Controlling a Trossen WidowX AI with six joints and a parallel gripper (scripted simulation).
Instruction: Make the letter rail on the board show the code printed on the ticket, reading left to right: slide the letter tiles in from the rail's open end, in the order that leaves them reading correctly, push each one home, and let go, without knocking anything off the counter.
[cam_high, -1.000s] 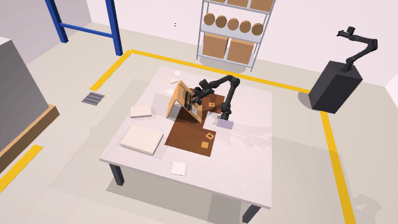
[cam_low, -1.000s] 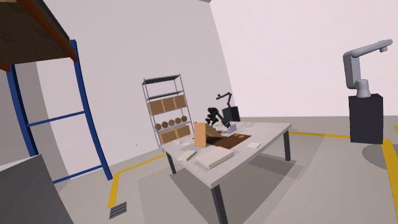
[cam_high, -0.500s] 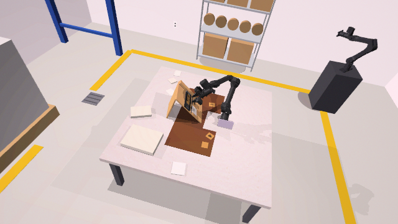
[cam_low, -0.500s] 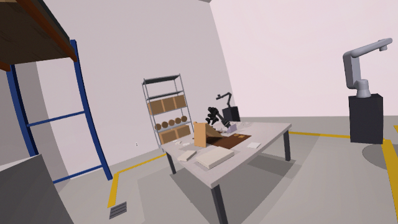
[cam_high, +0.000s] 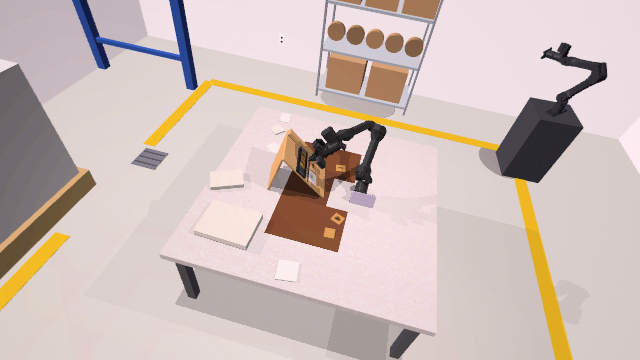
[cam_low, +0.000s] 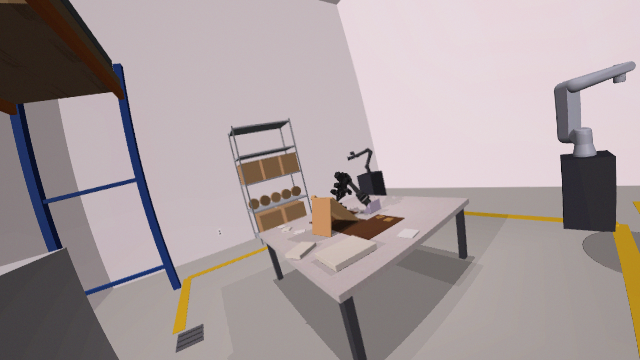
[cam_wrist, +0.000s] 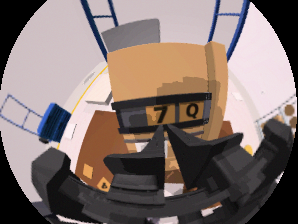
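Right now my gripper tip is 3 cm short of the tan letter tile and 3 cm above it. The rest, counted from my gripper tip: ticket 3 cm behind, 2 cm to the left, 10 cm below; cream box 31 cm ahead, 39 cm to the left, 18 cm below; brown mat 12 cm behind, 1 cm to the left, 20 cm below.
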